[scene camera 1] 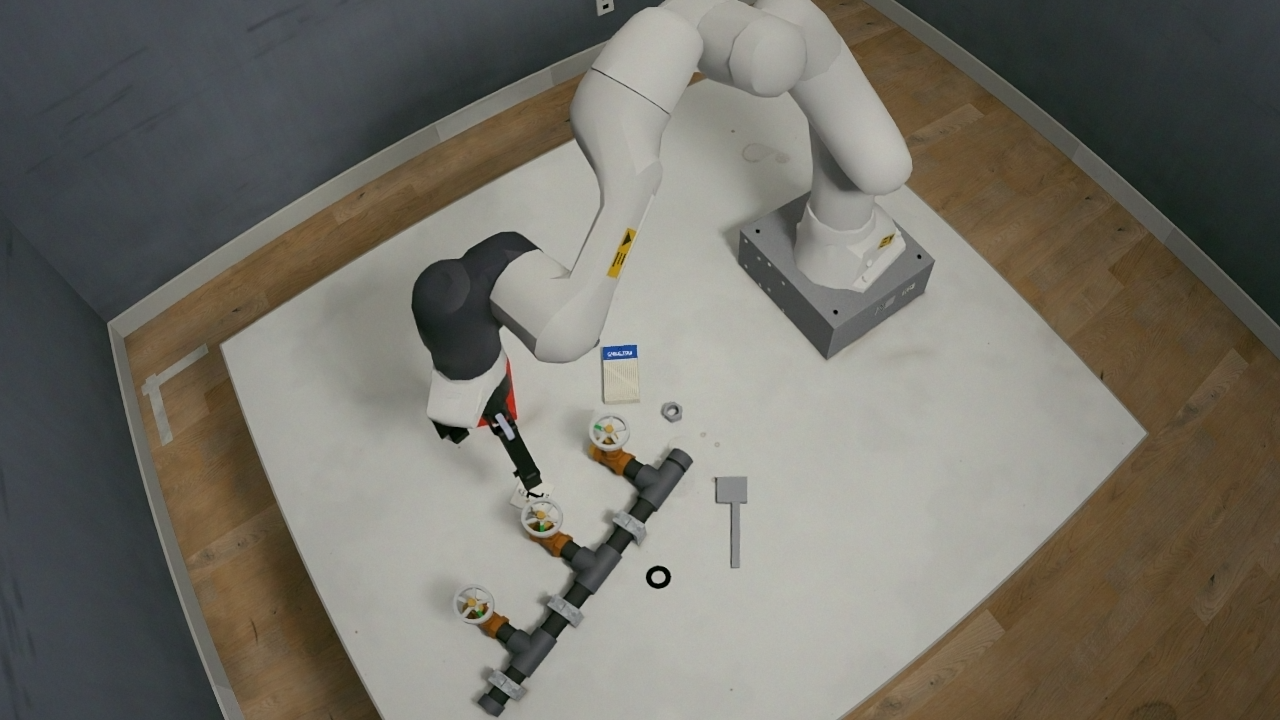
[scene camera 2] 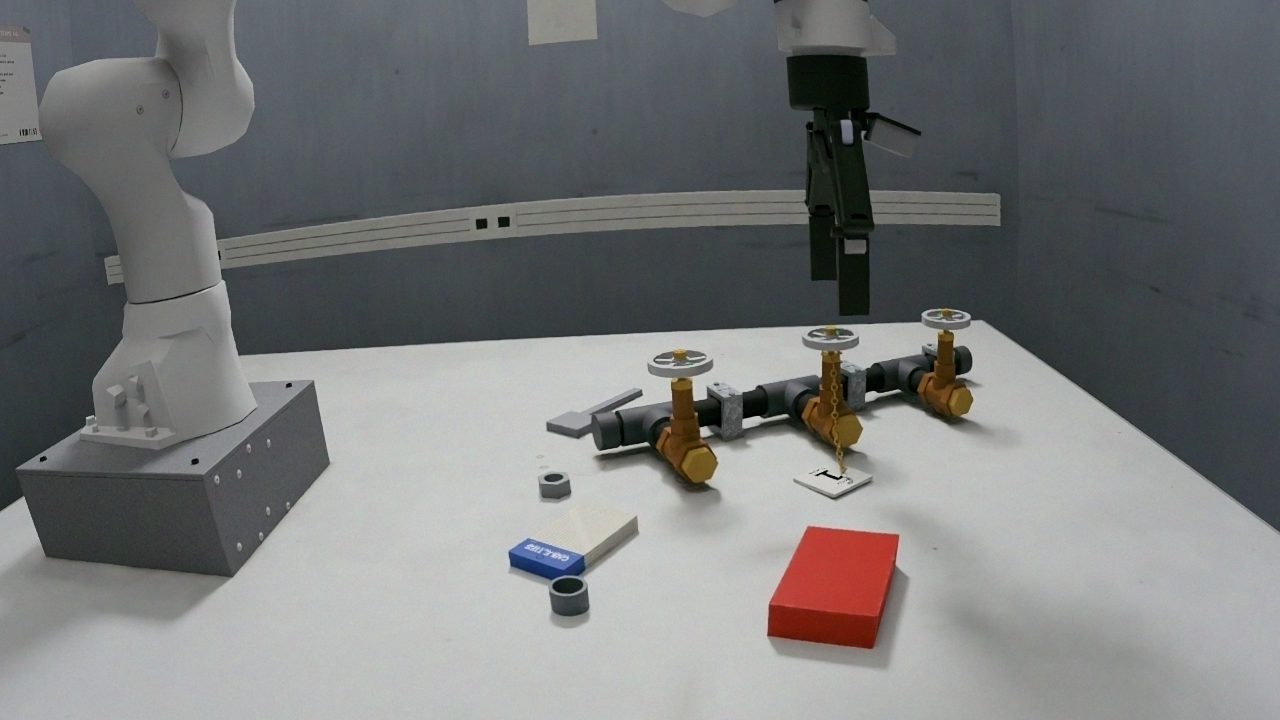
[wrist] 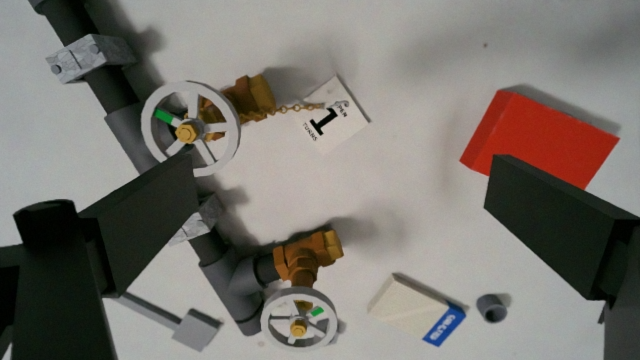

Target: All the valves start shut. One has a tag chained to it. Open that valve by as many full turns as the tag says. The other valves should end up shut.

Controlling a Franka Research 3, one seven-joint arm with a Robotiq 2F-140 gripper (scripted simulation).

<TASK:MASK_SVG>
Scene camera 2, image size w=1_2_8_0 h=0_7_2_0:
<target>my gripper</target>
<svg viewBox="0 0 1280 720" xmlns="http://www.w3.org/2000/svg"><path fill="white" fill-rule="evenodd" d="M790 56L786 58L790 107L798 111L813 111L814 114L813 120L807 120L806 124L808 134L805 205L808 207L809 215L812 215L808 216L810 280L837 280L839 316L870 315L869 233L873 233L875 224L862 148L861 124L859 120L850 120L849 112L867 111L870 107L867 59L848 55Z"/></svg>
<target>red block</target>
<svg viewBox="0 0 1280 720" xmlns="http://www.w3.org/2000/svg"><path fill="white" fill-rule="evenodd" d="M807 526L768 604L767 636L873 649L896 565L900 535Z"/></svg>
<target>blue-and-white box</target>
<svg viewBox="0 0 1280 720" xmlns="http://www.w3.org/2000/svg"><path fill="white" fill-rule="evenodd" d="M638 517L635 514L583 501L508 551L510 566L549 580L554 580L560 576L578 576L637 531Z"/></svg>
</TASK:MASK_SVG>
